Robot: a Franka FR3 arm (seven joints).
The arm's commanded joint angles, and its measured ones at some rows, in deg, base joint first. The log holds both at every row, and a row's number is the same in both.
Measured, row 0:
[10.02 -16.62 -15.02 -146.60 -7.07 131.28 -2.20]
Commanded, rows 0 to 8:
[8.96 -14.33 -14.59 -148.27 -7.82 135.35 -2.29]
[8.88 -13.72 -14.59 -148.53 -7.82 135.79 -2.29]
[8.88 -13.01 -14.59 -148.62 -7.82 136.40 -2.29]
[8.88 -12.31 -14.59 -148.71 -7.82 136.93 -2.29]
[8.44 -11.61 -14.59 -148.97 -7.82 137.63 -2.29]
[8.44 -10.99 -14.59 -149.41 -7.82 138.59 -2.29]
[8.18 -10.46 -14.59 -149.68 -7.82 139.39 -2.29]
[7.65 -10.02 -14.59 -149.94 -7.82 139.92 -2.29]
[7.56 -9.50 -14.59 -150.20 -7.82 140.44 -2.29]
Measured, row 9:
[9.11 -10.72 -15.05 -148.53 -7.08 137.33 -2.20]
